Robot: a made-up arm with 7 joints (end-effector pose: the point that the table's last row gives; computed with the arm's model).
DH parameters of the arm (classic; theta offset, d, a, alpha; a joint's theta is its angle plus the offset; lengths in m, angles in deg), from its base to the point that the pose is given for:
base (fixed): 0 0.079 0.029 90
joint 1: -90 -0.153 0.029 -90
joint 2: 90 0.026 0.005 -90
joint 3: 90 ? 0.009 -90
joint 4: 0 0.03 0.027 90
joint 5: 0 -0.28 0.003 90
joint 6: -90 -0.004 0.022 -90
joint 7: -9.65 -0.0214 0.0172 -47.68
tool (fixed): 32.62 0.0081 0 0
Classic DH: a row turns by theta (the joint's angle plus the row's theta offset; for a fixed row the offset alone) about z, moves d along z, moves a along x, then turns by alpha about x.
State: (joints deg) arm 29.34 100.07 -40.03 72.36 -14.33 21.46 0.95
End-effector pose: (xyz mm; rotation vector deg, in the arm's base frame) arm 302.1 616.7 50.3 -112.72 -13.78 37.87
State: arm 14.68 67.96 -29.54 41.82 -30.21 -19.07 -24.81
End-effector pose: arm 287.6 607.4 -216.0 -123.45 24.02 21.93
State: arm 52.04 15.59 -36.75 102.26 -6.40 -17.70 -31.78
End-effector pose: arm 428.8 29.0 78.9 101.48 -73.21 108.63
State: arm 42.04 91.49 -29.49 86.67 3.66 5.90 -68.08
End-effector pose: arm 357.4 499.3 133.5 -101.06 -19.75 -74.38
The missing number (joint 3, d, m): -0.306
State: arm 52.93 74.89 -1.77 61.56 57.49 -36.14 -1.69
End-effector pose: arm 322.3 588.6 210.1 118.92 -26.90 125.38
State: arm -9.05 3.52 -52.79 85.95 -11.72 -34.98 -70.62
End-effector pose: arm 149.2 -64.3 -312.1 115.27 -13.98 47.67
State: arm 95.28 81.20 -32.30 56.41 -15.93 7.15 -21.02
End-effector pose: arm 266.5 623.6 320.1 -112.64 -48.22 -61.07
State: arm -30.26 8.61 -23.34 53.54 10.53 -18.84 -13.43
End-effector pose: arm -35.9 111.7 -501.7 127.78 -6.73 -39.25
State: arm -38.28 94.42 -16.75 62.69 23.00 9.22 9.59
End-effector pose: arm 181.0 628.5 -168.4 -133.14 6.51 91.75
